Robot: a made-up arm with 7 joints. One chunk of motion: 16 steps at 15 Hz.
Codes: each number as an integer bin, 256 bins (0 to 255) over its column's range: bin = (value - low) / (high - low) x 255, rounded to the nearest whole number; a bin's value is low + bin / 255 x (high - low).
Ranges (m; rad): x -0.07..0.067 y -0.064..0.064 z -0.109..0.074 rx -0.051..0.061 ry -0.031..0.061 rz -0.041..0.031
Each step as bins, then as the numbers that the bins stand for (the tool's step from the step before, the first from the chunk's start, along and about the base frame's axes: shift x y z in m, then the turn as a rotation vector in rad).
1 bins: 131 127 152 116 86 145
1 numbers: 0.00038 -0.00025 0.00008 -0.00005 0.00003 -0.00006
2 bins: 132 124 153 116 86 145
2 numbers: 0.00092 -0.00176 0.00080 -0.00005 0.00003 -0.00006
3 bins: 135 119 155 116 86 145
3 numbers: 0.00253 -0.00427 0.00224 -0.00005 0.00003 -0.00006
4 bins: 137 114 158 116 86 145
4 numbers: 0.00360 -0.00678 0.00439 -0.00005 0.00003 -0.00006
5 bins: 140 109 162 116 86 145
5 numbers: 0.00522 -0.00929 0.00726 -0.00005 0.00003 -0.00006
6 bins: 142 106 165 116 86 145
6 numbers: 0.00629 -0.01079 0.00941 -0.00005 0.00003 -0.00006
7 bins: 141 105 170 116 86 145
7 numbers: 0.00575 -0.01129 0.01300 -0.00005 0.00003 -0.00006
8 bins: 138 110 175 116 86 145
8 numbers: 0.00414 -0.00878 0.01659 -0.00005 0.00003 -0.00006
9 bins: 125 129 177 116 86 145
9 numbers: -0.00284 0.00075 0.01802 -0.00005 0.00003 -0.00006
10 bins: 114 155 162 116 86 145
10 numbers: -0.00875 0.01380 0.00726 -0.00005 0.00003 -0.00006
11 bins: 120 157 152 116 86 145
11 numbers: -0.00553 0.01481 0.00008 -0.00005 0.00003 -0.00006
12 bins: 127 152 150 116 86 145
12 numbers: -0.00177 0.01230 -0.00135 -0.00005 0.00003 -0.00006
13 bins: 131 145 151 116 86 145
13 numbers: 0.00038 0.00878 -0.00064 -0.00005 0.00003 -0.00006
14 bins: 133 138 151 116 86 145
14 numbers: 0.00145 0.00527 -0.00064 -0.00005 0.00003 -0.00006
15 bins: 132 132 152 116 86 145
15 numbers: 0.00092 0.00226 0.00008 -0.00005 0.00003 -0.00006
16 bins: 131 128 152 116 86 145
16 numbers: 0.00038 0.00025 0.00008 -0.00005 0.00003 -0.00006
